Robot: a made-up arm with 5 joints. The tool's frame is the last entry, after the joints.
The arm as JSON. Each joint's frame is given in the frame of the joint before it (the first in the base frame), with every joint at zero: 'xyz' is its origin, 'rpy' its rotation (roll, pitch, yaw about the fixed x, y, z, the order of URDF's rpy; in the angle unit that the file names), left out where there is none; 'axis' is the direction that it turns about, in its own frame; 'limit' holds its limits. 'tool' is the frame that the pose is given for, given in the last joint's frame.
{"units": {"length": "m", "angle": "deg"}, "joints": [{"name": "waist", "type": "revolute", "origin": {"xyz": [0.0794, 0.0, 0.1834], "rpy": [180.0, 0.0, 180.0]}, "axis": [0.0, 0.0, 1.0], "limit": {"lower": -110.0, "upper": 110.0}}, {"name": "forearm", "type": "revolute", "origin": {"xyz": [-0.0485, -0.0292, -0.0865], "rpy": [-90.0, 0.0, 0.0]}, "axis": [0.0, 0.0, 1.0], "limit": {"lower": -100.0, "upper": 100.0}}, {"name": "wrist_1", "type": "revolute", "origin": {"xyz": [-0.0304, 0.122, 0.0], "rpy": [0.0, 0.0, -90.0]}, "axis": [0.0, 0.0, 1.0], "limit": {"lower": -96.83, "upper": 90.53}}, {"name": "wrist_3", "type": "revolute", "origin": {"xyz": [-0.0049, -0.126, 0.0], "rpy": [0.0, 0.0, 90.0]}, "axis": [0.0, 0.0, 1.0], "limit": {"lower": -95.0, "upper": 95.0}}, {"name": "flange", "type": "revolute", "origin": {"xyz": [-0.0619, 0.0, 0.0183], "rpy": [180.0, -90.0, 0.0]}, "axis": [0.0, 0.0, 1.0], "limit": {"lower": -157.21, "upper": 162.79}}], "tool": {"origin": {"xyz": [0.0, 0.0, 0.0], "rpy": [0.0, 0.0, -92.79]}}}
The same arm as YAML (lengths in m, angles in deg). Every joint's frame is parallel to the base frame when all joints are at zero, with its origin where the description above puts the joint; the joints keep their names.
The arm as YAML. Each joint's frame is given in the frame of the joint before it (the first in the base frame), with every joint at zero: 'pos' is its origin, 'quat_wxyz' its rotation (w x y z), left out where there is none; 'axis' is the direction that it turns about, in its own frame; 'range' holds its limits. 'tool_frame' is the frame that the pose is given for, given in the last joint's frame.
length_unit: m
angle_unit: deg
joints:
  - joint: waist
    pos: [0.0794, 0.0, 0.1834]
    axis: [0.0, 0.0, -1.0]
    range: [-110.0, 110.0]
  - joint: forearm
    pos: [0.0485, -0.0292, 0.0865]
    axis: [0.0, 1.0, 0.0]
    range: [-100.0, 100.0]
  - joint: wrist_1
    pos: [0.0304, 0.0, 0.122]
    axis: [0.0, 1.0, 0.0]
    range: [-96.83, 90.53]
  - joint: wrist_3
    pos: [0.126, 0.0, 0.0049]
    axis: [0.0, 1.0, 0.0]
    range: [-95.0, 95.0]
  - joint: flange
    pos: [0.0619, 0.0183, 0.0]
    axis: [-1.0, 0.0, 0.0]
    range: [-157.21, 162.79]
tool_frame:
  pos: [0.0, 0.0, 0.0]
  quat_wxyz: [0.706897, 0.017214, -0.706897, -0.017214]

